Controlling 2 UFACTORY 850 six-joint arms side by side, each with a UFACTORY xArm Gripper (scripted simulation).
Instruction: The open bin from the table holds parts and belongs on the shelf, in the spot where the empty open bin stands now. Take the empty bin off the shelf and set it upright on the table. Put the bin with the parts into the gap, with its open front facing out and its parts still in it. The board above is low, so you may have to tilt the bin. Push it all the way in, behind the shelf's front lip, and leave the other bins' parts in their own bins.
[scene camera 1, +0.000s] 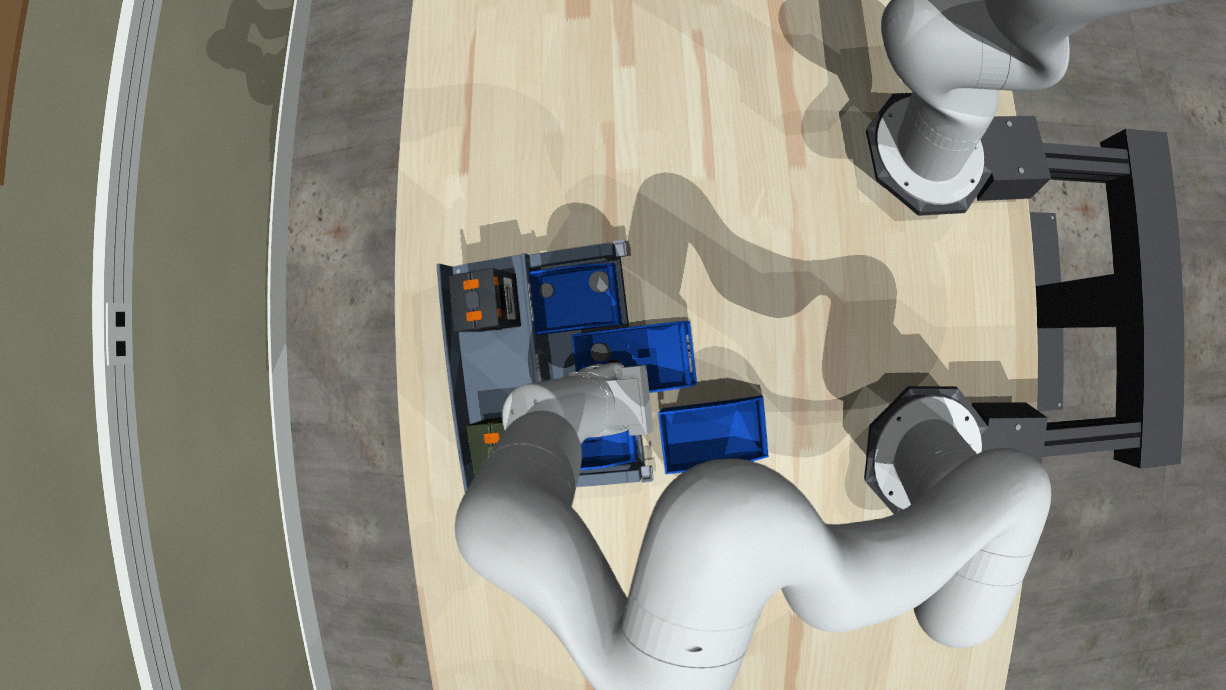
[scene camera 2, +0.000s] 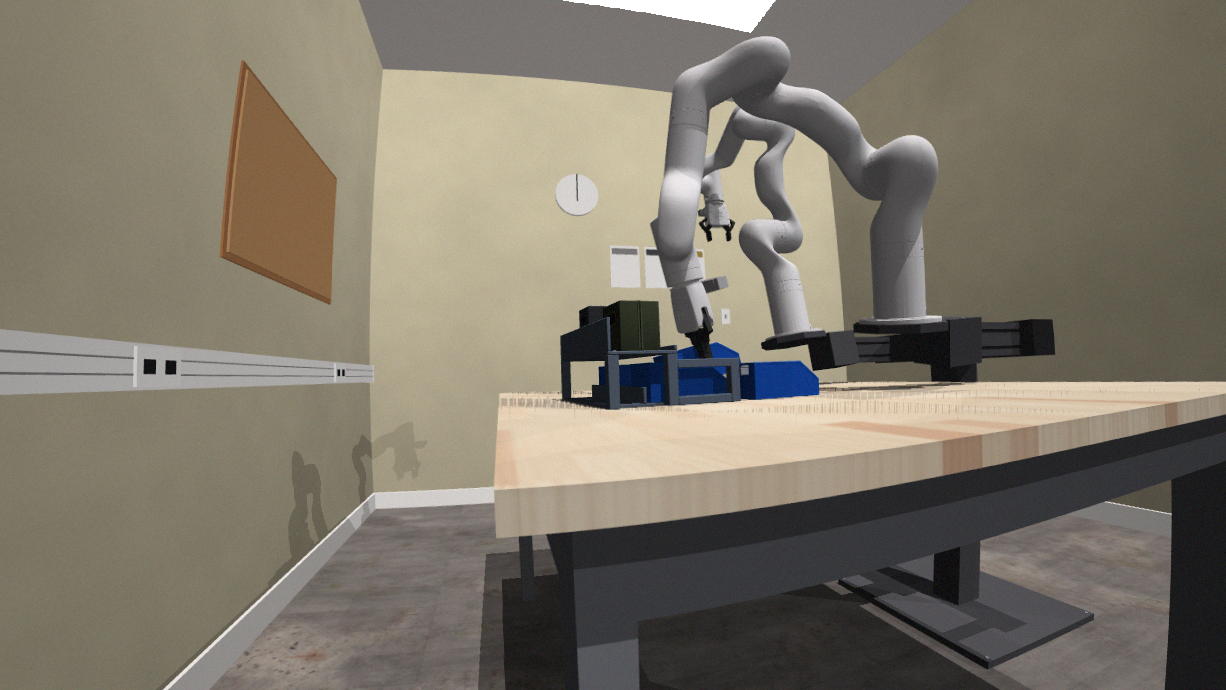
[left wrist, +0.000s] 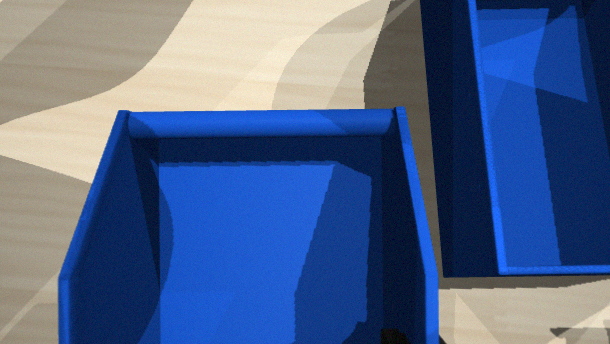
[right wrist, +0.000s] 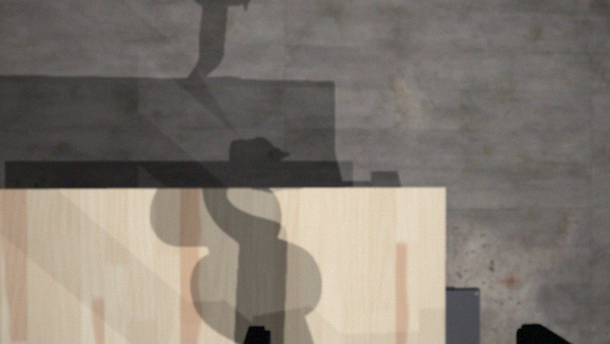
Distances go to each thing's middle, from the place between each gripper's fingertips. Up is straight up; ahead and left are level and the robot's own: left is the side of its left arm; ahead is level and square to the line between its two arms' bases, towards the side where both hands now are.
Scene:
Right now my left hand is 130 mm short of the grey shelf (scene camera 2: 592, 342), 30 mm to the left of it and 40 mm above it.
I see the grey shelf 560 mm ahead of my right hand (scene camera 2: 719, 240), 810 mm to the left of it and 560 mm below it.

